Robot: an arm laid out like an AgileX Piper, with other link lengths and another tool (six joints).
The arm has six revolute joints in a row. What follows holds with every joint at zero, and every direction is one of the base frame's. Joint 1 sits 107.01 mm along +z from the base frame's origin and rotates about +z. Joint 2 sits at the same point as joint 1 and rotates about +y. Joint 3 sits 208.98 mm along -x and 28.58 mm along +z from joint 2 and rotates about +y. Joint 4 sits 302.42 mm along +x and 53.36 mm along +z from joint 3 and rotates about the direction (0.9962, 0, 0.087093). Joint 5 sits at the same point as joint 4 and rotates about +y. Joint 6 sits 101.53 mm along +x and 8.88 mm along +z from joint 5 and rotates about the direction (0.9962, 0, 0.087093). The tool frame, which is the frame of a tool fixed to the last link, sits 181.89 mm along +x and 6 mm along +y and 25.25 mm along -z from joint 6; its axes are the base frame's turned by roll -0.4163, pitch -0.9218 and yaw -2.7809 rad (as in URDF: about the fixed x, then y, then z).
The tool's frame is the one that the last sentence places.
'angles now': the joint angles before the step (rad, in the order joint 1, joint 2, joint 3, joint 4, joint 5, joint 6). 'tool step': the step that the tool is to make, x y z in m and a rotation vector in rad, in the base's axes. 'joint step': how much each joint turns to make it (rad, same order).
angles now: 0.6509, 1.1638, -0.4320, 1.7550, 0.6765, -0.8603
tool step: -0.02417, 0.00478, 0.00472, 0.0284, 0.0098, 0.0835
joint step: 0.0109, 0.0115, 0.0015, -0.0111, 0.0778, -0.0136
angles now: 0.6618, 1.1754, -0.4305, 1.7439, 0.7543, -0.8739
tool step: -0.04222, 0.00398, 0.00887, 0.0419, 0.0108, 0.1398
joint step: 0.0299, 0.0065, 0.0047, -0.0262, 0.1141, -0.0151
